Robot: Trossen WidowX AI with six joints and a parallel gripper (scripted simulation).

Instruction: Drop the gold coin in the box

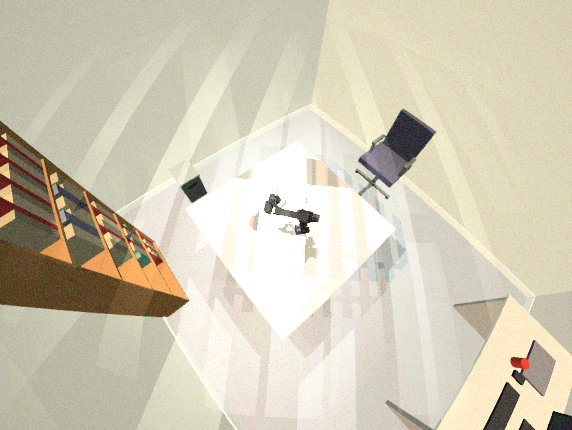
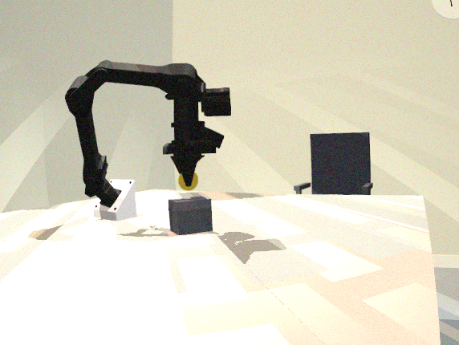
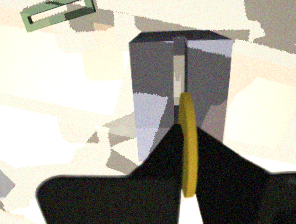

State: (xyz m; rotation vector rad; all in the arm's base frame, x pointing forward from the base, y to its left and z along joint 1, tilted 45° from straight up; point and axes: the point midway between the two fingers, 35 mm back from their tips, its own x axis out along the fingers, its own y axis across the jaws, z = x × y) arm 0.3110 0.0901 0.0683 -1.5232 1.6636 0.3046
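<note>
Now: gripper tip 1 cm below the gold coin.
</note>
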